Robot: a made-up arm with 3 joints. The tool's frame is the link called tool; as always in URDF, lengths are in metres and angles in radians.
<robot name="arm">
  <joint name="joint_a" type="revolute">
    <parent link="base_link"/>
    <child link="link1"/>
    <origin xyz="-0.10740 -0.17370 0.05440" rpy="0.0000 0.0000 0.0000"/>
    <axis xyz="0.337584 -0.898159 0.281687"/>
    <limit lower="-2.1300" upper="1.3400"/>
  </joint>
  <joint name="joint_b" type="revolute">
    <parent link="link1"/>
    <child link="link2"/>
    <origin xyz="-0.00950 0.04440 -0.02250" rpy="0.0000 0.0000 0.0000"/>
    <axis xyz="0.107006 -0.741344 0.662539"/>
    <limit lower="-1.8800" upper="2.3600"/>
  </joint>
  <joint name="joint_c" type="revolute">
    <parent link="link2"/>
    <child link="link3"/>
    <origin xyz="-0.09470 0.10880 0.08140" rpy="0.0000 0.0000 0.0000"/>
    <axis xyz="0 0 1"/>
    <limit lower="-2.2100" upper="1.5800"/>
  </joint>
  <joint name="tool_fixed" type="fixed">
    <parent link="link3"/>
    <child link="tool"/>
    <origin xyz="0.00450 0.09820 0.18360" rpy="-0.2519 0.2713 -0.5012"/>
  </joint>
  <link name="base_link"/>
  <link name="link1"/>
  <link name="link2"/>
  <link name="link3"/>
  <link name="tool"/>
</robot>
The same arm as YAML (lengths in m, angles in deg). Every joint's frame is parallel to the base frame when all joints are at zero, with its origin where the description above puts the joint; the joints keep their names.
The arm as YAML. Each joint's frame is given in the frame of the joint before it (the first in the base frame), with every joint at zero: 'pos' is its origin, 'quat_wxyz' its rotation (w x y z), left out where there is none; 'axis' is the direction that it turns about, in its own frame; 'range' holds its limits. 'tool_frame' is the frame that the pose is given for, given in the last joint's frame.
length_unit: m
angle_unit: deg
joints:
  - joint: joint_a
    pos: [-0.1074, -0.1737, 0.0544]
    axis: [0.337584, -0.898159, 0.281687]
    range: [-122.04, 76.78]
  - joint: joint_b
    pos: [-0.0095, 0.0444, -0.0225]
    axis: [0.107006, -0.741344, 0.662539]
    range: [-107.72, 135.22]
  - joint: joint_c
    pos: [-0.0947, 0.1088, 0.0814]
    axis: [0.0, 0.0, 1.0]
    range: [-126.62, 90.53]
tool_frame:
  pos: [0.0045, 0.0982, 0.1836]
  quat_wxyz: [0.956474, -0.087305, 0.160837, -0.227304]

